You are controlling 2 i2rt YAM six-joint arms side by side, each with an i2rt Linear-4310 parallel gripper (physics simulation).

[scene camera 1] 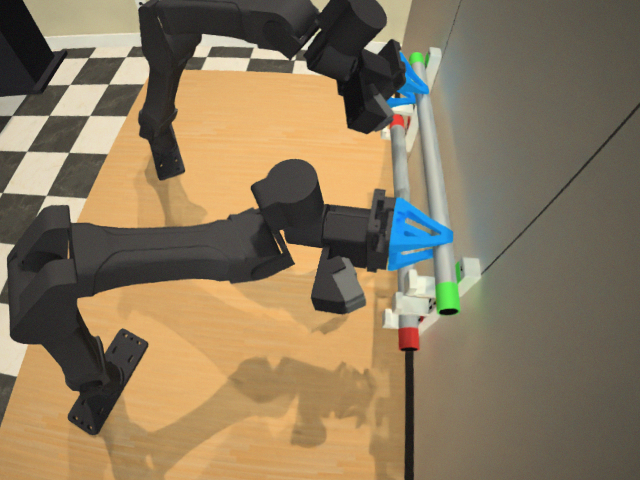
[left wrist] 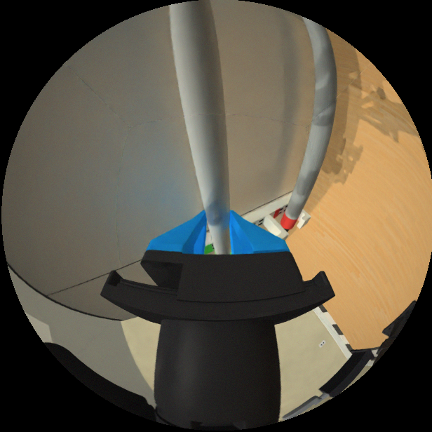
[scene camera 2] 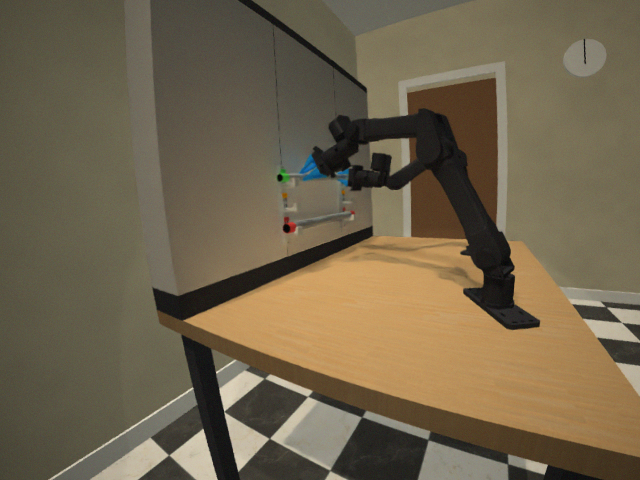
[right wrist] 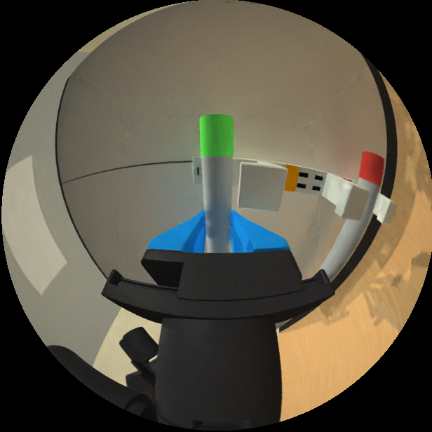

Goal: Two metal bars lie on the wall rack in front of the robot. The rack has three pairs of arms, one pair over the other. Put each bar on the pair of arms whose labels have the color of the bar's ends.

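Frame: origin at the left arm's base, x ahead, y left, z up, level; metres.
Seen in the pictures: left gripper, fingertip midpoint: (scene camera 1: 422, 95) (scene camera 2: 301, 177); right gripper, fingertip midpoint: (scene camera 1: 450, 242) (scene camera 2: 338, 176); left arm's base, link origin: (scene camera 1: 165, 149) (scene camera 2: 496, 307); right arm's base, link origin: (scene camera 1: 109, 380).
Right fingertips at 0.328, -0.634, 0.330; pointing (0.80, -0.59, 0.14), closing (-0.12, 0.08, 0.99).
Observation:
Offsets run from my right fingertips to a thing's top centre, as dx, dy, dz. "spot": to the spot under its first point. Level surfaces: height alone.
The green-ended bar @(+0.064, +0.141, +0.014) (scene camera 1: 433, 155) (left wrist: 202, 100) (right wrist: 218, 185) is held roughly level at the height of the rack's green labels. In the right wrist view it shows apart from the top white arm (right wrist: 260, 186), on its upper side. My left gripper (scene camera 1: 426, 91) (scene camera 2: 302, 176) (left wrist: 217, 214) and my right gripper (scene camera 1: 450, 236) (scene camera 2: 345, 177) (right wrist: 217, 214) are both shut on this bar. The red-ended bar @(+0.057, +0.140, -0.153) (scene camera 1: 399, 155) (scene camera 2: 320, 220) (left wrist: 325, 100) (right wrist: 372, 168) lies on the bottom pair of arms, by the red labels. The bar's far contact with the rack is partly hidden.
The rack's white upright @(spot: -0.013, -0.045, +0.026) (scene camera 1: 470, 268) stands on the grey wall panel (scene camera 2: 222, 155). Orange labels @(spot: +0.175, +0.323, -0.068) (scene camera 2: 284, 195) (right wrist: 291, 178) mark the middle pair of arms, where no bar shows. The wooden table @(dz -0.330) (scene camera 1: 248, 439) (scene camera 2: 387, 335) lies below, with both arm bases on it.

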